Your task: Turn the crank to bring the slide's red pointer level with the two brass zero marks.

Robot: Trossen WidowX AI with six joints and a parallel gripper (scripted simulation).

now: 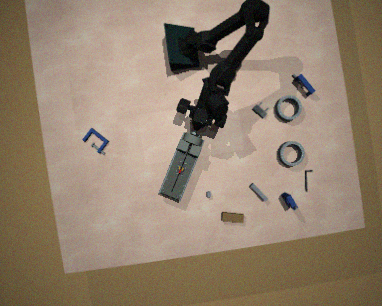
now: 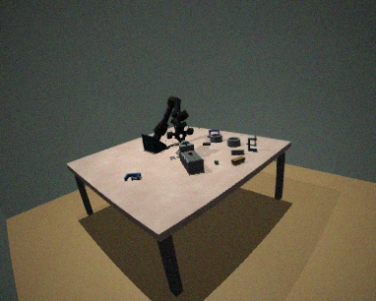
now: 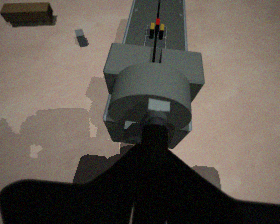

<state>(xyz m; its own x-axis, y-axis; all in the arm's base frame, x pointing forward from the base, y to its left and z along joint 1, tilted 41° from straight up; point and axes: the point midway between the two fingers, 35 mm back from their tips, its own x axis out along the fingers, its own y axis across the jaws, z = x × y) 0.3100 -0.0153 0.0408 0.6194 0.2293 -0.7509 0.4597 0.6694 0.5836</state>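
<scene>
My gripper tip is 2 cm past the dark handle, 1 cm to the right of it and 2 cm below it. Also, from my gripper tip: small grey cube: 27 cm ahead, 2 cm to the left, 8 cm below; red pointer: 16 cm ahead, 8 cm to the right, 1 cm below; grey bar: 29 cm ahead, 23 cm to the left, 8 cm below.
</scene>
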